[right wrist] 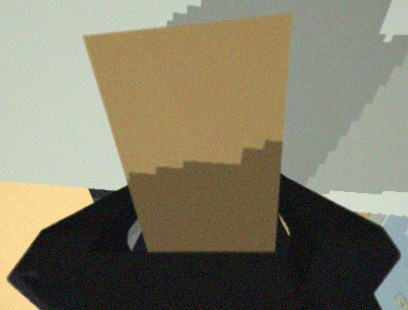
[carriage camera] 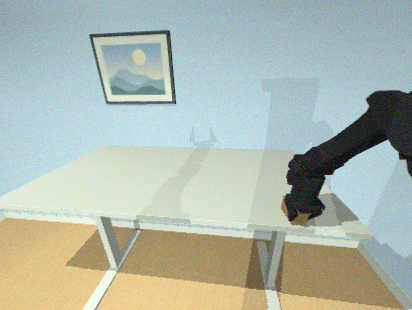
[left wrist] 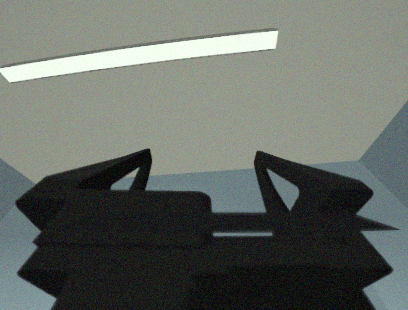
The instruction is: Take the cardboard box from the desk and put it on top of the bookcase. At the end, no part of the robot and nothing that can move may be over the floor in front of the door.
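Frame: origin at the left arm's base, x left, y ahead, z down, level; metres.
Where they show: left gripper, between the fingertips: (left wrist: 203, 155); right gripper, between the fingertips: (carriage camera: 296, 220).
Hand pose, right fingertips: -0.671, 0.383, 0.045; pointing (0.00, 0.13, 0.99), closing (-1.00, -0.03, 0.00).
Observation:
Each offset is from my right fingertips to the top centre of the thing, as dx, dy, dz. "pt": to the spot under its first point. Level surfaces: height alone.
The cardboard box @[+0.000, +0.028, -0.054] (carriage camera: 300, 218) (right wrist: 200, 100) is small and brown and is at the front right part of the white desk @[dz +0.006] (carriage camera: 100, 175) (right wrist: 50, 110) in the carriage view. My right gripper (carriage camera: 304, 210) (right wrist: 212, 168) points down over it and is shut on it, with a black finger against each side. The fingers and wrist hide much of the box in the carriage view; whether its underside touches the desk cannot be told. My left gripper (left wrist: 203, 155) is open and empty, pointing up toward the ceiling. The bookcase and the door do not show.
A framed landscape picture (carriage camera: 134, 67) hangs on the blue wall (carriage camera: 225, 50) behind the desk. The desk's metal legs @[pt +1.063, +0.496, +0.647] (carriage camera: 109, 242) stand on the wooden floor @[dz +0.956] (carriage camera: 185, 280). A long ceiling lamp (left wrist: 150, 54) shows above the left gripper. Shadows of the robot fall on the desk and wall.

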